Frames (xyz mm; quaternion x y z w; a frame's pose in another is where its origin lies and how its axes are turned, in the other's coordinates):
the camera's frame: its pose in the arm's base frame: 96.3 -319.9 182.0 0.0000 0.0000 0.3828 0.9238
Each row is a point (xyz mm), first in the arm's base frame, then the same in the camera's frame.
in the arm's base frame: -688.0 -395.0 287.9
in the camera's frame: -607.5 501.6 105.9
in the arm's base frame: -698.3 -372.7 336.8
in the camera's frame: -599.1 524.7 154.8
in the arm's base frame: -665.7 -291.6 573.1
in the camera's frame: -518.6 559.0 391.1
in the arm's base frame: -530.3 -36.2 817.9
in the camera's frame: -242.3 643.7 635.9
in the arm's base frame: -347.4 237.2 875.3
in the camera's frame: 80.4 707.7 693.3
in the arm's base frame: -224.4 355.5 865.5
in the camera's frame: 251.0 704.3 683.5
